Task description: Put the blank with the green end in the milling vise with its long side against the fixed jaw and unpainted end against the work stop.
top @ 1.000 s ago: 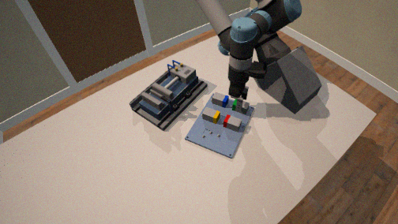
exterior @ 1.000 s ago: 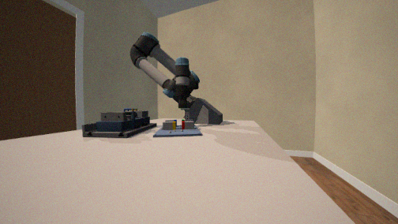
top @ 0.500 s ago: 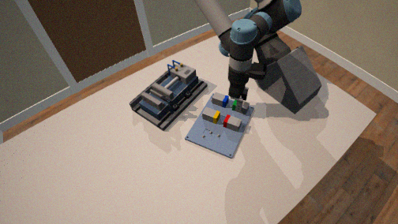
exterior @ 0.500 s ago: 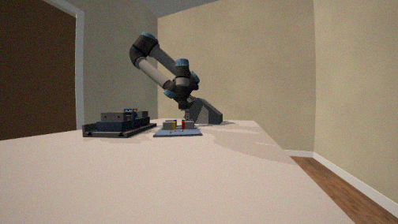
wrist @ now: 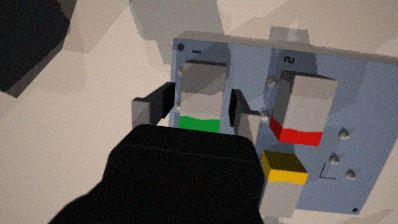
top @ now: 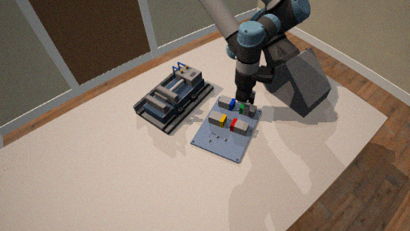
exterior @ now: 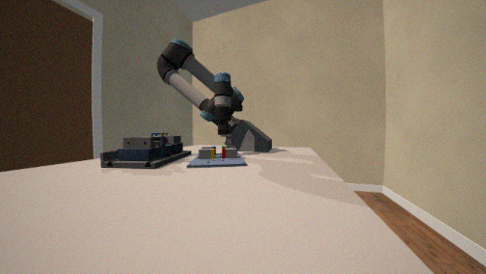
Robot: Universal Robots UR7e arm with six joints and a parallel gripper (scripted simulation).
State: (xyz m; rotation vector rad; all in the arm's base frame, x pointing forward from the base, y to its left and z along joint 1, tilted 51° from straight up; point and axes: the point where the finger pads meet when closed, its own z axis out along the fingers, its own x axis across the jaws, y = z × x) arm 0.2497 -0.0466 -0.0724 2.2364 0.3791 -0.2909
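Right now the green-end blank is 30 mm below my hand. Round my hand: blue-grey plate 100 mm ahead, 50 mm below, 10 mm to the right; blue-ended blank 80 mm to the right, 30 mm below, 30 mm ahead; red-ended blank 90 mm ahead, 30 mm to the left, 30 mm below.
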